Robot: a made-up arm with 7 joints. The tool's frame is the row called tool.
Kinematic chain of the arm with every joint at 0, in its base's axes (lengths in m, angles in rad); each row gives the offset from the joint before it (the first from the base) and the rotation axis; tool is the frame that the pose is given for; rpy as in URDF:
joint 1: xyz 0 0 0.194 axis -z
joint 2: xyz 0 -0.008 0.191 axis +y
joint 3: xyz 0 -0.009 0.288 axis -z
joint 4: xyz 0 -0.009 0.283 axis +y
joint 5: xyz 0 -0.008 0.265 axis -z
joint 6: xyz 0 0 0.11 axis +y
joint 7: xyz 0 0 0.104 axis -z
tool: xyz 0 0 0 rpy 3.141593 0 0
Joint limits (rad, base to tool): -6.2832..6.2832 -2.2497..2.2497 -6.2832..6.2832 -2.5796..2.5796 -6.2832..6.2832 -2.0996..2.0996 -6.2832..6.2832
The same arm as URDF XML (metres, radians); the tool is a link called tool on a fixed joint. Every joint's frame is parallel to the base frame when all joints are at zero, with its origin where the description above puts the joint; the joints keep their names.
<robot name="arm">
<link name="base_link"/>
<link name="link1"/>
<link name="link2"/>
<link name="link3"/>
<link name="link4"/>
<link name="link5"/>
<link name="link6"/>
<link name="link7"/>
<link name="tool"/>
<joint name="joint 1" type="revolute"><parent link="base_link"/><child link="link1"/><origin xyz="0.0000 0.0000 0.1940"/><axis xyz="0 0 -1"/><limit lower="-6.2832" upper="6.2832"/></joint>
<joint name="joint 2" type="revolute"><parent link="link1"/><child link="link2"/><origin xyz="0.0000 -0.0080 0.1910"/><axis xyz="0 1 0"/><limit lower="-2.2497" upper="2.2497"/></joint>
<joint name="joint 3" type="revolute"><parent link="link2"/><child link="link3"/><origin xyz="0.0000 -0.0090 0.2880"/><axis xyz="0 0 -1"/><limit lower="-6.2832" upper="6.2832"/></joint>
<joint name="joint 4" type="revolute"><parent link="link3"/><child link="link4"/><origin xyz="0.0000 -0.0090 0.2830"/><axis xyz="0 1 0"/><limit lower="-2.5796" upper="2.5796"/></joint>
<joint name="joint 5" type="revolute"><parent link="link4"/><child link="link5"/><origin xyz="0.0000 -0.0080 0.2650"/><axis xyz="0 0 -1"/><limit lower="-6.2832" upper="6.2832"/></joint>
<joint name="joint 6" type="revolute"><parent link="link5"/><child link="link6"/><origin xyz="0.0000 0.0000 0.1100"/><axis xyz="0 1 0"/><limit lower="-2.0996" upper="2.0996"/></joint>
<joint name="joint 7" type="revolute"><parent link="link6"/><child link="link7"/><origin xyz="0.0000 0.0000 0.1040"/><axis xyz="0 0 -1"/><limit lower="-6.2832" upper="6.2832"/></joint>
<joint name="tool_fixed" type="fixed"><parent link="link7"/><child link="tool"/><origin xyz="0.0000 0.0000 0.0000" rpy="-3.1416 0.0000 0.0000"/></joint>
</robot>

